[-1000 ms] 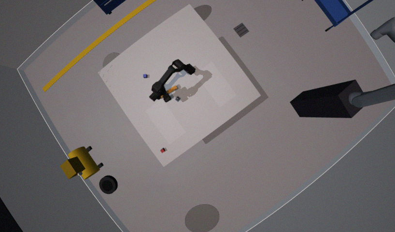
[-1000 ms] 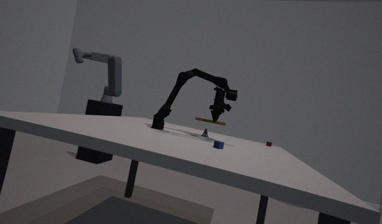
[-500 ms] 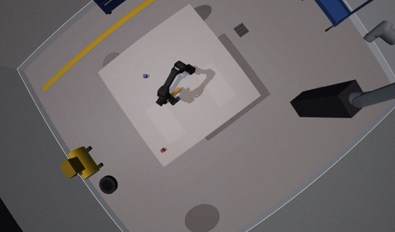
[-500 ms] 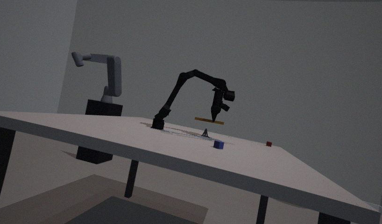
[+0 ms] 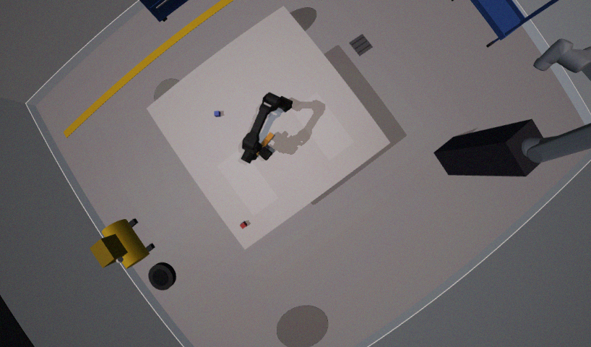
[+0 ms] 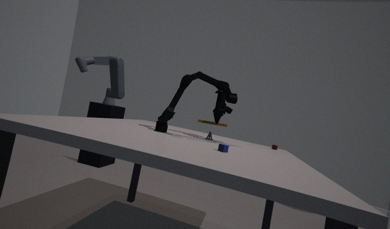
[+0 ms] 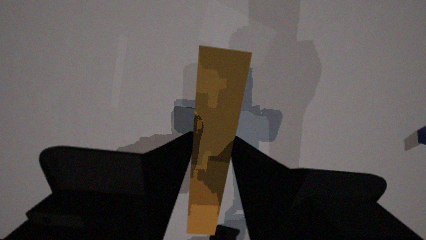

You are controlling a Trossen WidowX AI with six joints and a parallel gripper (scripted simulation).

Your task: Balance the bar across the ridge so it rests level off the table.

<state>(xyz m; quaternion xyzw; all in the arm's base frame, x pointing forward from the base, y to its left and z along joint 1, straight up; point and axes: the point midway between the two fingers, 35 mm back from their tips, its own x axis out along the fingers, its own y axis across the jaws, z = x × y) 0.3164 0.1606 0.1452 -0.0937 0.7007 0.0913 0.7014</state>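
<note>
The ridge lies 3 cm behind my gripper tip and 6 cm below it. The rest, counted from my gripper tip: orange bar 3 cm behind, 1 cm to the right; then blue cube 11 cm ahead, 41 cm to the right, 9 cm below; then red cube 42 cm ahead, 34 cm to the left, 9 cm below.
</note>
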